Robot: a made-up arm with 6 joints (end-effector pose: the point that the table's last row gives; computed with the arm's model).
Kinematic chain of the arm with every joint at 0, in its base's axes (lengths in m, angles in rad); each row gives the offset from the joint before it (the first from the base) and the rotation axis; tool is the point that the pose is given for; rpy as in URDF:
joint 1: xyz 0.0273 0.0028 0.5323 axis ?
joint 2: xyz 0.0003 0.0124 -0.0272 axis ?
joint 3: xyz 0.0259 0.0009 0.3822 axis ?
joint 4: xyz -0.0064 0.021 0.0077 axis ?
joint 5: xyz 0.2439 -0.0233 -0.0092 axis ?
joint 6: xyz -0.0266 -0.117 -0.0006 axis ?
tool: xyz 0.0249 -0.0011 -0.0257 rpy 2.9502 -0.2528 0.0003
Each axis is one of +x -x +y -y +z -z.
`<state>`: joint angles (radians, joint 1 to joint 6).
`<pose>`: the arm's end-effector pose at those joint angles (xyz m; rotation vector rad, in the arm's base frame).
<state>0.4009 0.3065 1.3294 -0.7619 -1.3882 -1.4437</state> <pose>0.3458 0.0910 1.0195 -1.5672 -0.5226 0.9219</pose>
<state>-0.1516 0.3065 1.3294 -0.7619 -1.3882 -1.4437</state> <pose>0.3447 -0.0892 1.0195 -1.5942 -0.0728 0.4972</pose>
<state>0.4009 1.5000 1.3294 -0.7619 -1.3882 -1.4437</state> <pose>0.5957 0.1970 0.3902 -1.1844 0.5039 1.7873</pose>
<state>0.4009 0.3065 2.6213 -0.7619 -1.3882 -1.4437</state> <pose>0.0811 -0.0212 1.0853 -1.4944 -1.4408 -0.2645</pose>
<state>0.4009 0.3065 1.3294 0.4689 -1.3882 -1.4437</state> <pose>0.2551 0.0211 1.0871 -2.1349 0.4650 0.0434</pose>
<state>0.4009 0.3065 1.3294 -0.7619 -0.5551 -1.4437</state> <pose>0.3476 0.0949 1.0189 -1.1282 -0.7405 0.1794</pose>
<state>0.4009 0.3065 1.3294 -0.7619 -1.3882 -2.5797</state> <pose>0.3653 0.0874 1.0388 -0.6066 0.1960 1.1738</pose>
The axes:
joint 1: +z
joint 2: +y
joint 3: -y
joint 4: -x
joint 5: -y
joint 6: -x

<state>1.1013 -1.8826 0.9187 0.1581 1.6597 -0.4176</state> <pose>-0.1696 -0.5982 0.4814 1.6889 0.7940 -1.7777</pose>
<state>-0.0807 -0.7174 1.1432 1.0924 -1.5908 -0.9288</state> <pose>-0.3747 0.0078 0.9898 -1.8122 1.3894 -1.0226</pose>
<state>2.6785 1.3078 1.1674 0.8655 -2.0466 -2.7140</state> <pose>-0.5216 0.3470 0.6364 -2.7505 -0.3037 0.5200</pose>
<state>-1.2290 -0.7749 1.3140 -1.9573 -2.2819 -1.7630</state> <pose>0.0135 0.3009 1.0527 -2.3401 0.3238 0.7633</pose>
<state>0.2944 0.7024 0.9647 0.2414 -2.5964 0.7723</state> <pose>0.5162 0.0273 0.8906 1.0556 1.0482 -2.0684</pose>
